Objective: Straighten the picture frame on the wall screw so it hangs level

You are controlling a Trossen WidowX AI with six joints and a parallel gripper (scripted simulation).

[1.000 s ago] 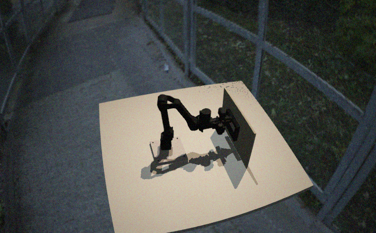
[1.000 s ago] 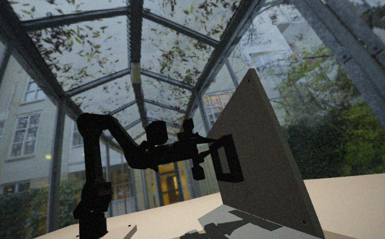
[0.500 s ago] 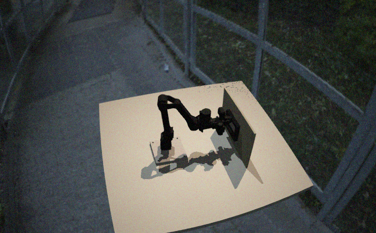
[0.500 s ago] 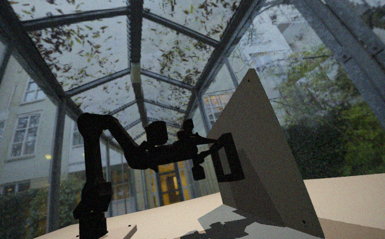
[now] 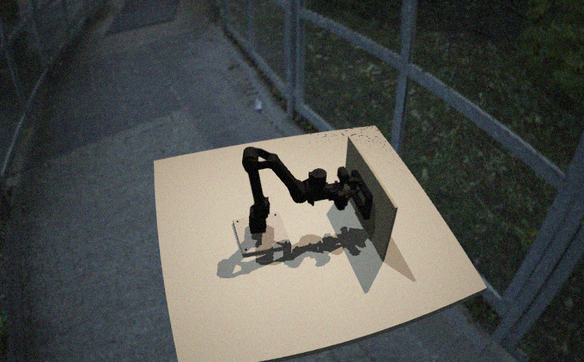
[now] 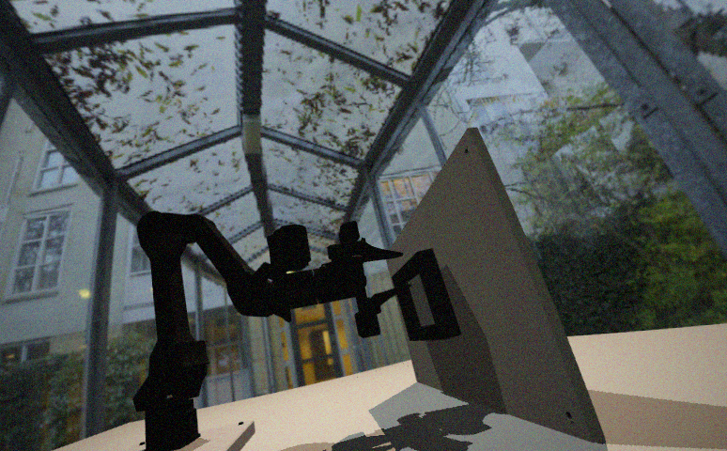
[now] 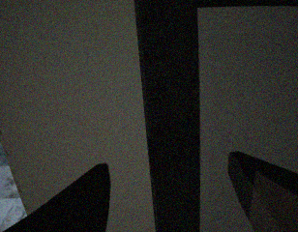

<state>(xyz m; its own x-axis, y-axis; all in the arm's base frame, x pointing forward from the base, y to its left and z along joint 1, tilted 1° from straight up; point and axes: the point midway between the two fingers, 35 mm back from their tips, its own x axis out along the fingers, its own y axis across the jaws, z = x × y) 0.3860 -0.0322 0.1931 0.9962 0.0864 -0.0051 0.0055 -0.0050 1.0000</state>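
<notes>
Now: the black picture frame 20 mm ahead of my gripper tip, 10 mm to the left of it and 50 mm below it. Round my gripper tip: grey wall panel: 30 mm ahead, 10 mm to the right, 60 mm below.
</notes>
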